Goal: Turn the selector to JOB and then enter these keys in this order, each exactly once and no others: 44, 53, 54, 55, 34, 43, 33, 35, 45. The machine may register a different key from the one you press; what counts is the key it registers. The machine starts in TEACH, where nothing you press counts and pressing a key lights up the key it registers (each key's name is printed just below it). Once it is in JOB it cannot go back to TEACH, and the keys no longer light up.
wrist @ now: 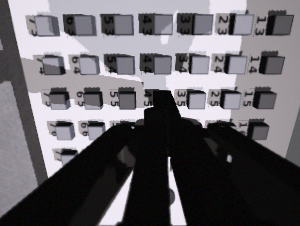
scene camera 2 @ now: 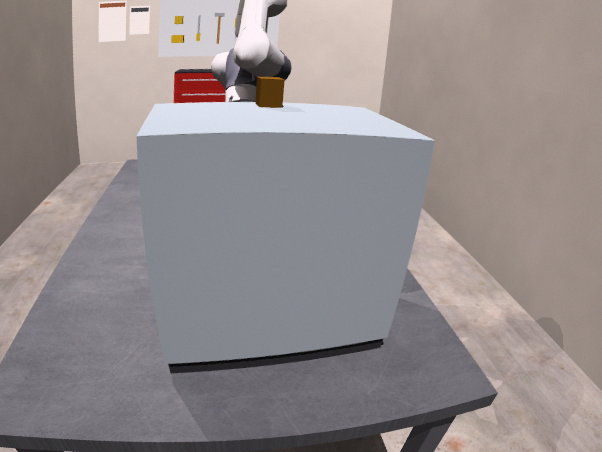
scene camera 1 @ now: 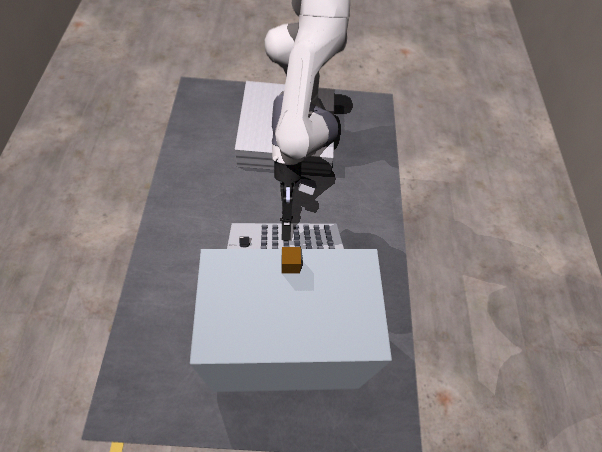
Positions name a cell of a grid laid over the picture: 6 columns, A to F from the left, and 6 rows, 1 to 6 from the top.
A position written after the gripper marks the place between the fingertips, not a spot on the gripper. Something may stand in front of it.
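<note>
The gripper (scene camera 1: C4), visible; in the wrist view (wrist: D3) too.
</note>
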